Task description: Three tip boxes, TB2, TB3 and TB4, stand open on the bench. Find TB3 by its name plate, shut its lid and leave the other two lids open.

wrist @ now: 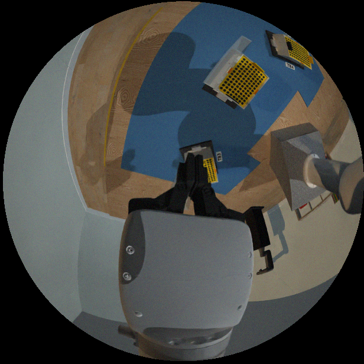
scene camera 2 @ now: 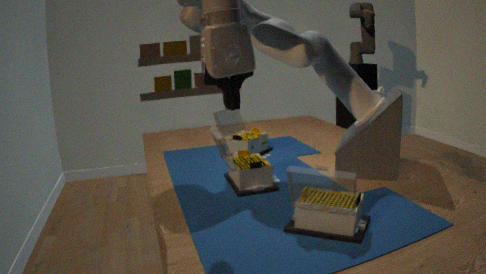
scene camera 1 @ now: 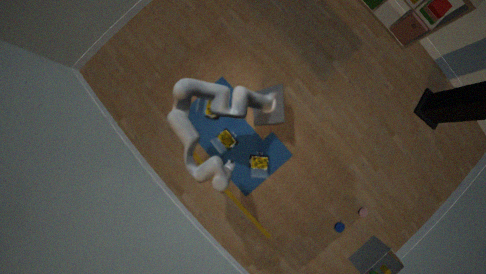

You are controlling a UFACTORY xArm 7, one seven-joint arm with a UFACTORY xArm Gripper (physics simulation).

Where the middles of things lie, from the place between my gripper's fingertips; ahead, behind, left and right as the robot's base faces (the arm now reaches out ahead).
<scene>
Now: hand 100 mm past the TB2 tip box (wrist: 246, 76), 120 mm to the left of it and 160 mm above it.
</scene>
